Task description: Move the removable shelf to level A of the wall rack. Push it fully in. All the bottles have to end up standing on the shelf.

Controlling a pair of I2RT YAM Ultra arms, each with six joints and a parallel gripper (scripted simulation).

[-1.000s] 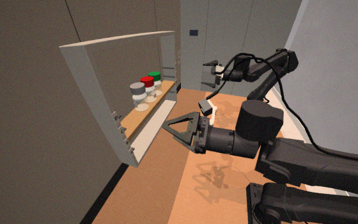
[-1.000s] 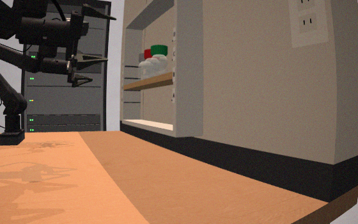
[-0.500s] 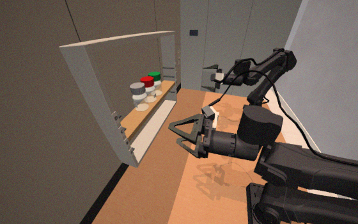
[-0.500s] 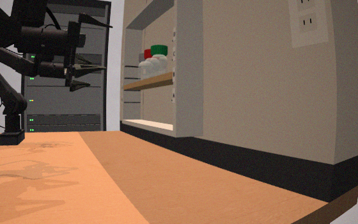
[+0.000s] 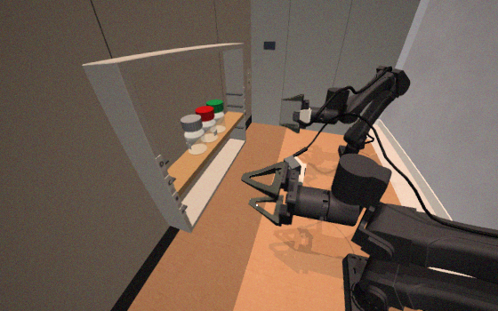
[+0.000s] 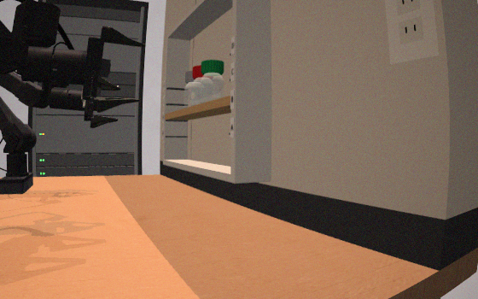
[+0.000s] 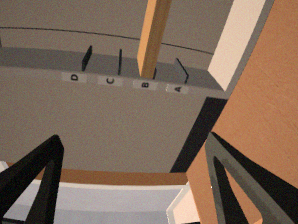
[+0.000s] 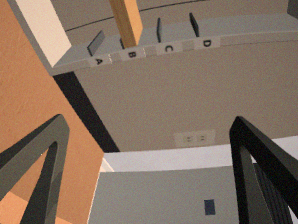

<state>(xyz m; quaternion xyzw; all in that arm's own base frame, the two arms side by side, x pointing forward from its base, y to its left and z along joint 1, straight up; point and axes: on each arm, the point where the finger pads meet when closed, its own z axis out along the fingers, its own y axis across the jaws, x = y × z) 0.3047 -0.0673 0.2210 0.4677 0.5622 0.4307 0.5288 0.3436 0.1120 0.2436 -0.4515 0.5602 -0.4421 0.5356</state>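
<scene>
My left gripper is now 21 cm short of the grey-capped bottle, 11 cm to the left of it and 2 cm below it. The rest, counted from my left hand: green-capped bottle: 22 cm ahead, 24 cm to the right, 2 cm above; wall rack: 21 cm ahead, 18 cm to the right, 3 cm above; wooden shelf: 21 cm ahead, 18 cm to the right, 3 cm below.
</scene>
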